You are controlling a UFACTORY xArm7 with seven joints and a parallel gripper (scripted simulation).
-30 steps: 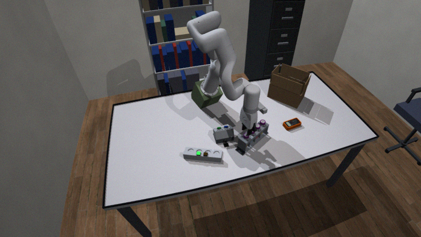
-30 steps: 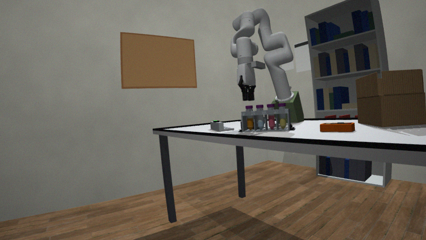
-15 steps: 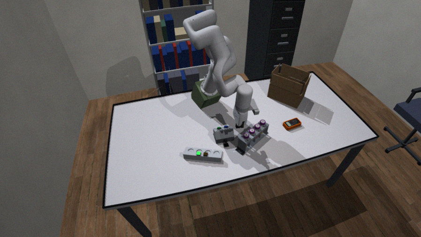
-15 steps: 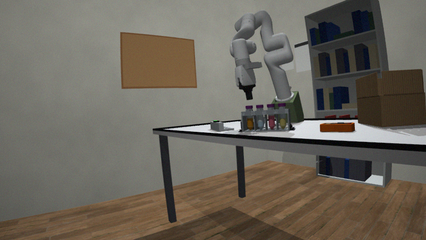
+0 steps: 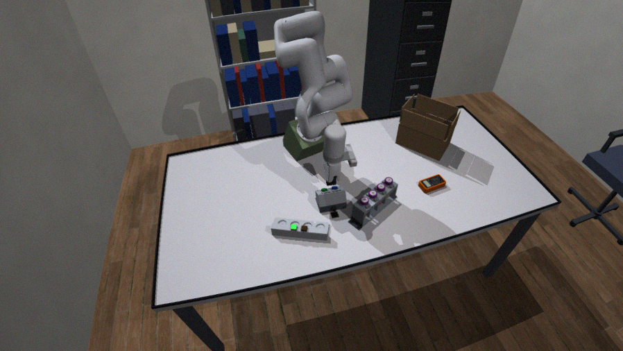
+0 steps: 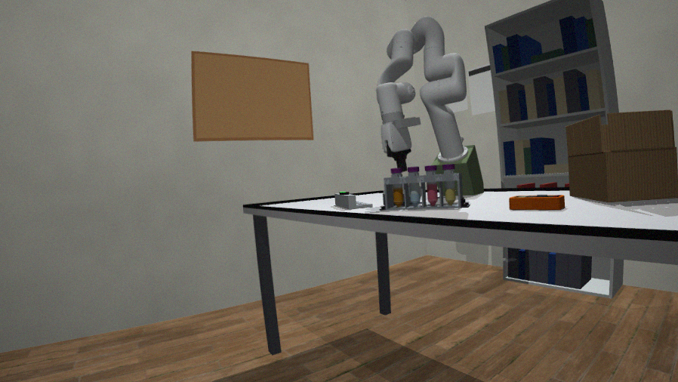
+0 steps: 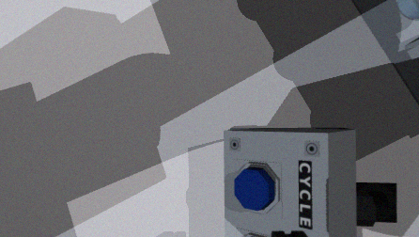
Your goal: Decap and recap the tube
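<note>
The green key is 2 cm behind my hand, 2 cm to the right of it and 7 cm below it. Round my hand: blue key: 1 cm behind, 3 cm to the left, 7 cm below; cap marked 1: 9 cm ahead, 23 cm to the left, 2 cm below; key housing: 8 cm below.
</note>
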